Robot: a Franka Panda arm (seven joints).
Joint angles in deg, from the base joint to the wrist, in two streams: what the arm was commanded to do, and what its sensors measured. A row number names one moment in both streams.
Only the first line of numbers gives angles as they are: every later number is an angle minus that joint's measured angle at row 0.
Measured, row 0:
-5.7, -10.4, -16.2, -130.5, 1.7, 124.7, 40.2
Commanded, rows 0 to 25:
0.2, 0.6, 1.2, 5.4, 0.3, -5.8, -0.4
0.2, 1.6, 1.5, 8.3, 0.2, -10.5, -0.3
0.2, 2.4, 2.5, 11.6, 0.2, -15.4, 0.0
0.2, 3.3, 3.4, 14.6, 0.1, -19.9, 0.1
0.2, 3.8, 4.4, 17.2, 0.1, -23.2, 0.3
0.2, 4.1, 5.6, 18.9, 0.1, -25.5, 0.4
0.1, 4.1, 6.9, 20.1, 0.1, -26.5, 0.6
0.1, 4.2, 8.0, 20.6, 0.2, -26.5, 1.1
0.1, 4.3, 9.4, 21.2, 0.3, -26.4, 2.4
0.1, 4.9, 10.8, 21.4, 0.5, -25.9, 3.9
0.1, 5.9, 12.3, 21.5, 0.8, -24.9, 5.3
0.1, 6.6, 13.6, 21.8, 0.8, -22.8, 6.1
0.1, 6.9, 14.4, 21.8, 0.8, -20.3, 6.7
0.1, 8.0, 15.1, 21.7, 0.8, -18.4, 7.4
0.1, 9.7, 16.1, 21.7, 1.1, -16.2, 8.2
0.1, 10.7, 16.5, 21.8, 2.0, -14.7, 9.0
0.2, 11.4, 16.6, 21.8, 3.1, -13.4, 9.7
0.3, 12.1, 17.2, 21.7, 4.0, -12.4, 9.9
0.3, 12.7, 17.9, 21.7, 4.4, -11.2, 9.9
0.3, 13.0, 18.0, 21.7, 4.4, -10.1, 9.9
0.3, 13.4, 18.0, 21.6, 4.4, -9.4, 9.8
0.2, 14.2, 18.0, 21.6, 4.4, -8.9, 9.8
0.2, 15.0, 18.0, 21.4, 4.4, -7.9, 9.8
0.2, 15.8, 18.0, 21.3, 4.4, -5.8, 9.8
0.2, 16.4, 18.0, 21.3, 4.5, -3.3, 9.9
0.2, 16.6, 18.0, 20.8, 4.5, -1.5, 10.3
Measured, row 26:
0.6, 14.6, 17.4, 20.3, 3.6, -6.4, 9.0
